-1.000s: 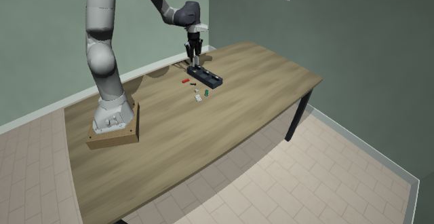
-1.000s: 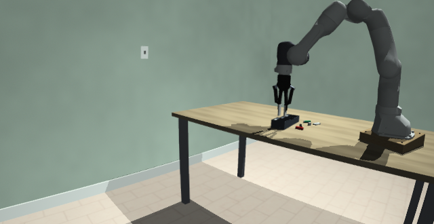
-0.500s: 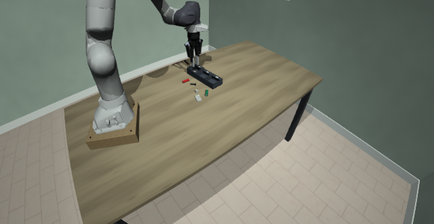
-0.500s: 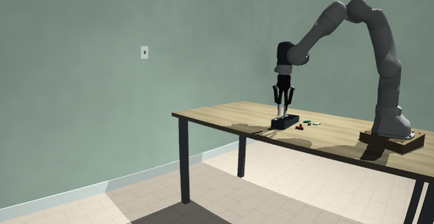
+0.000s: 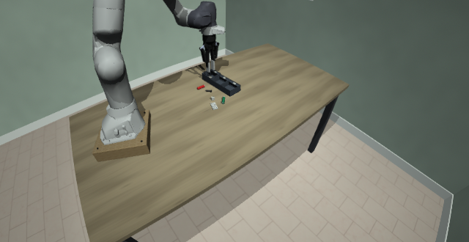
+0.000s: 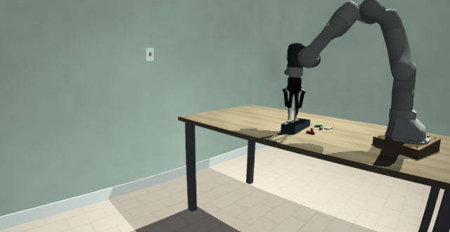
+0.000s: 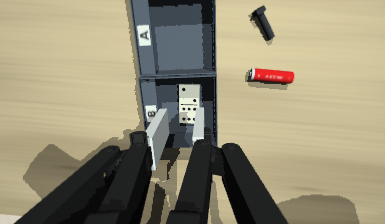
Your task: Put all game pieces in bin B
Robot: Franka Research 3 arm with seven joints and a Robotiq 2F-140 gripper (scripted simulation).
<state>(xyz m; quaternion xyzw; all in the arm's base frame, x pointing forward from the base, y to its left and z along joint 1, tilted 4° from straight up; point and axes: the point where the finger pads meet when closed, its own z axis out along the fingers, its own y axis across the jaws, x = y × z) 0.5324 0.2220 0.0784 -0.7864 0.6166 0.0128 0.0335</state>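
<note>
Now: hand 240 mm to the left of the white domino, 100 mm past it and 100 mm above it. Round my hand: red cylinder: 90 mm below, 90 mm behind, 50 mm to the right; dark bin: 80 mm to the right, 80 mm below, 30 mm ahead; black bolt: 110 mm to the right, 90 mm below, 60 mm behind.
</note>
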